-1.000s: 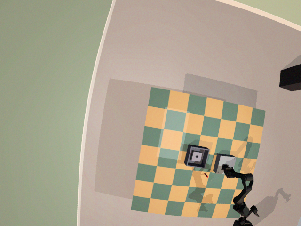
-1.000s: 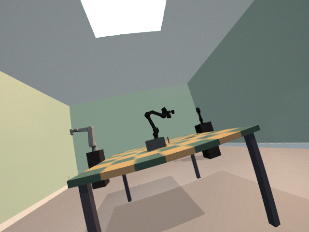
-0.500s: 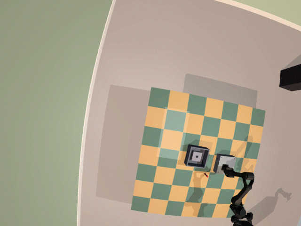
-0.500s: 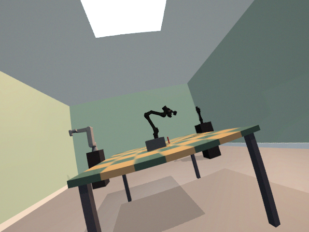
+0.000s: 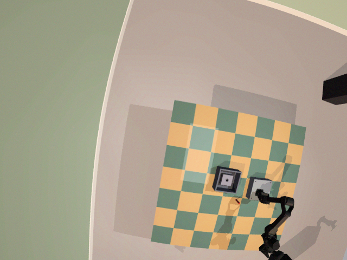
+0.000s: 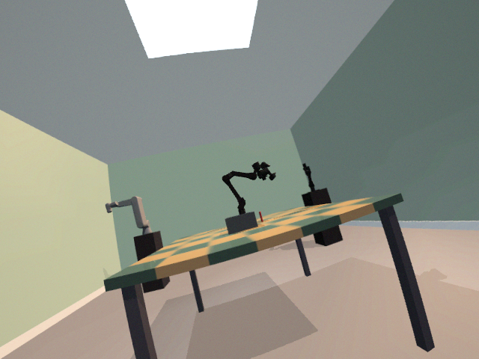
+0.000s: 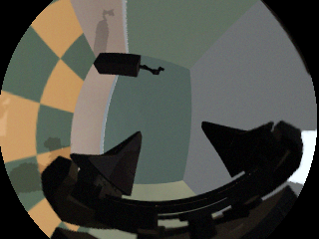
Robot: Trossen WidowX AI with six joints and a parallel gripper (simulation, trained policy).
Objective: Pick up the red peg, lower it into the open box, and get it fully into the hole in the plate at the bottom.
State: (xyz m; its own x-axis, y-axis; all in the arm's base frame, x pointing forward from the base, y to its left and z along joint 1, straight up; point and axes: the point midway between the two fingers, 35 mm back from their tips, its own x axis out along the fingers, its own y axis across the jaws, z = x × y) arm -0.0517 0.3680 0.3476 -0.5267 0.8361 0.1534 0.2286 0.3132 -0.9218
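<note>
My gripper tip is 390 mm above the red peg, 280 mm to the left of it and 230 mm short of it. The rest, counted from my gripper tip: box: 460 mm to the right, 400 mm below, 390 mm ahead; then grey plate: 460 mm to the right, 390 mm ahead, 380 mm below.
</note>
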